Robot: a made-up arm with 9 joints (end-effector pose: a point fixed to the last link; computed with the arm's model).
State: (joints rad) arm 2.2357 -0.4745 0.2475 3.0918 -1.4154 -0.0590 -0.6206 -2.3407 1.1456
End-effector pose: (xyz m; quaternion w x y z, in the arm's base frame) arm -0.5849 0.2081 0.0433 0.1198 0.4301 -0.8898 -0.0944
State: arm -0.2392 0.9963 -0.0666 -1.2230 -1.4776 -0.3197 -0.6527 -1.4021 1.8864
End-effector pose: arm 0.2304 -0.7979 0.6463 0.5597 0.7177 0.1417 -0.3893
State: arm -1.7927 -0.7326 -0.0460 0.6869 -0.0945 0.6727 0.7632 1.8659 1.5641
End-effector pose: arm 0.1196 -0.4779 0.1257 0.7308 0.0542 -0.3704 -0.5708
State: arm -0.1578 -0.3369 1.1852 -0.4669 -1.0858 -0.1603 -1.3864 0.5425 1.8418
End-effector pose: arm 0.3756 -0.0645 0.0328 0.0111 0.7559 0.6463 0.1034
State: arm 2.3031 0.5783 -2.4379 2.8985 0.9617 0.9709 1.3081 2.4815 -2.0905
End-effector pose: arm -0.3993 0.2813 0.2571 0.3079 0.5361 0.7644 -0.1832
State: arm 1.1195 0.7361 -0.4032 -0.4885 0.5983 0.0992 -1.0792 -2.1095 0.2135
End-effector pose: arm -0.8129 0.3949 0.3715 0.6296 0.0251 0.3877 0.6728
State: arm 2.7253 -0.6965 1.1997 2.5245 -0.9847 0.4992 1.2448 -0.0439 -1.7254
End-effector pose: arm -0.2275 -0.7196 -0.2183 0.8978 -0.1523 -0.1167 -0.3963
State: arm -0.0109 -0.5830 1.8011 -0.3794 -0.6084 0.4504 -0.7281 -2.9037 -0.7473
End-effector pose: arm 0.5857 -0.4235 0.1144 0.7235 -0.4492 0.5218 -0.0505
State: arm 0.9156 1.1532 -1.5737 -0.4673 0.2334 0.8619 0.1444 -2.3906 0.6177
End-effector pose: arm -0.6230 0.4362 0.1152 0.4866 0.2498 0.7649 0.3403
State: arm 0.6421 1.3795 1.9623 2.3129 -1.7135 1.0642 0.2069 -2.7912 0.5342
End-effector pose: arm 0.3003 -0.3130 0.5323 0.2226 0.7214 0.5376 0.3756
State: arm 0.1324 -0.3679 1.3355 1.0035 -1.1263 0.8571 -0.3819 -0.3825 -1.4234
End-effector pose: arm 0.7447 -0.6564 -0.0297 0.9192 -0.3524 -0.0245 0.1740
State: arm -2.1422 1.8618 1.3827 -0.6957 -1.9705 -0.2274 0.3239 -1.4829 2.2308
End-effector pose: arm -0.0216 0.1200 0.3561 0.8520 -0.3850 0.3371 -0.1109
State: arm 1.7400 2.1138 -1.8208 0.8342 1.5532 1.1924 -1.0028 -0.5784 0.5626
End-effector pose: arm -0.0537 0.2799 0.6837 0.1228 0.9032 0.0129 0.4111
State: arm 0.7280 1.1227 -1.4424 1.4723 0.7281 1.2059 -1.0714 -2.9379 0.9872
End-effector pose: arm -0.5987 0.2457 0.4204 0.8560 0.1492 0.2847 0.4049
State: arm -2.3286 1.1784 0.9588 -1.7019 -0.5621 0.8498 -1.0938 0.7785 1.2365
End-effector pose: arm 0.0357 0.5128 1.0981 0.5271 -0.2829 -0.6497 -0.4691
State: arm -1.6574 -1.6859 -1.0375 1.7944 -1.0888 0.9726 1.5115 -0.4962 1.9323
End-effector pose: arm -0.6409 -0.4752 0.2461 0.3606 -0.1912 -0.7377 0.5378
